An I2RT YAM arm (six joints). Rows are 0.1 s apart.
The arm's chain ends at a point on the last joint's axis. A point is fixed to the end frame.
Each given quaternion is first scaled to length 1.
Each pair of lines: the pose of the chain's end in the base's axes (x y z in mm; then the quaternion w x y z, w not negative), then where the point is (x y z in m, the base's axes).
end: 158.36, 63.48, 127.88, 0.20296, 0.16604, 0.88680, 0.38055
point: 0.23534 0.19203 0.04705
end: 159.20, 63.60, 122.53, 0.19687, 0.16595, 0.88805, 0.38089
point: 0.23459 0.19269 0.04106
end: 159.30, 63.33, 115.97, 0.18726, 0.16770, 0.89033, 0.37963
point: 0.23249 0.19274 0.03302
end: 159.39, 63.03, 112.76, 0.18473, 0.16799, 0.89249, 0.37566
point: 0.23192 0.19184 0.02831
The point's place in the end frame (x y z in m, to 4 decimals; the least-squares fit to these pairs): 0.0102 0.0350 0.1663
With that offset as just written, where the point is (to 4 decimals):
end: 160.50, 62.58, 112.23, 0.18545, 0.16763, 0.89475, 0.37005
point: 0.2331 0.1903 0.0261
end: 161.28, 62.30, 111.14, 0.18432, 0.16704, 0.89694, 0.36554
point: 0.2334 0.1892 0.0236
